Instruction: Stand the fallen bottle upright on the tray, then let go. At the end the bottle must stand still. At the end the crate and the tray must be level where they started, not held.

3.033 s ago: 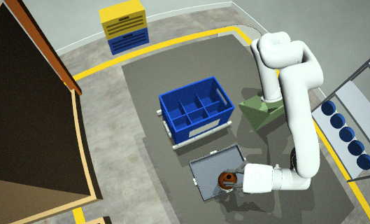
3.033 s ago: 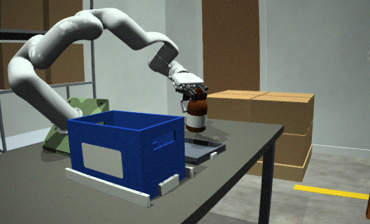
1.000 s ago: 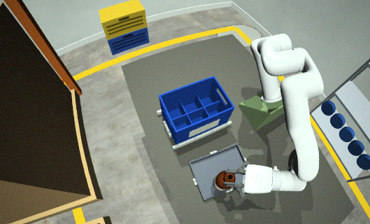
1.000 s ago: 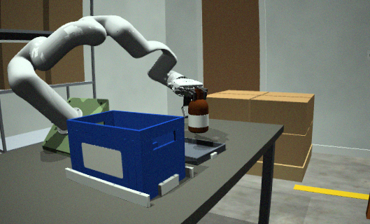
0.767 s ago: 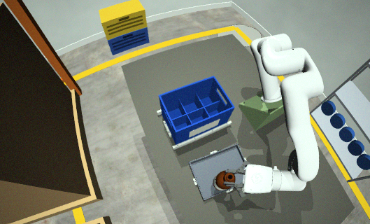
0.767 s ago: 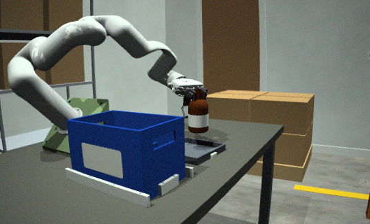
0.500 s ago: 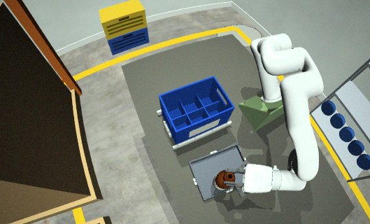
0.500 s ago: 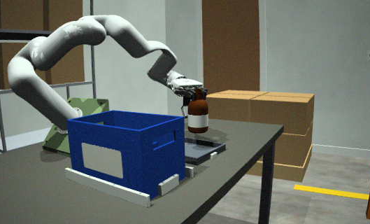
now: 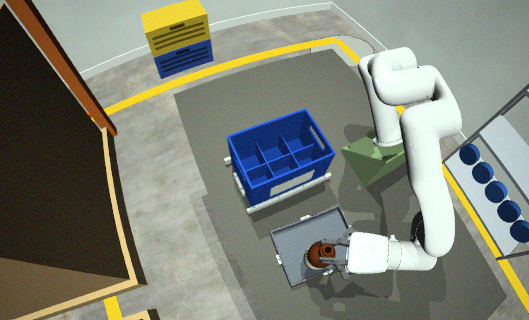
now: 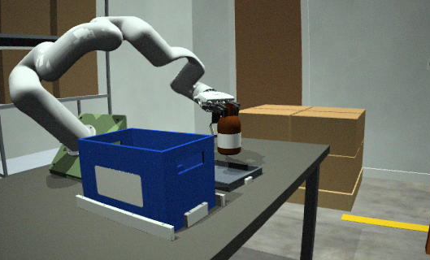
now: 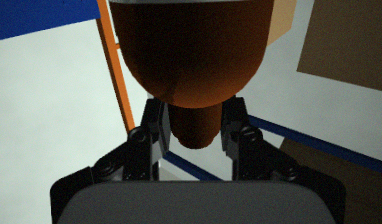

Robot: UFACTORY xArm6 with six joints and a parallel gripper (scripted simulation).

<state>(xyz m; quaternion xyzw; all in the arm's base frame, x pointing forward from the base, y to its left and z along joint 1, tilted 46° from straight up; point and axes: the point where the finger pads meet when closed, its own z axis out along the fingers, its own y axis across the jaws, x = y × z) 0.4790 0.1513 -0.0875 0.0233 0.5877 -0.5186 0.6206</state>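
Right now the brown bottle is 6 cm below my hand. Round my hand: grey tray: 19 cm below, 4 cm behind, 3 cm to the right; then blue crate: 33 cm to the right, 12 cm below, 9 cm behind.
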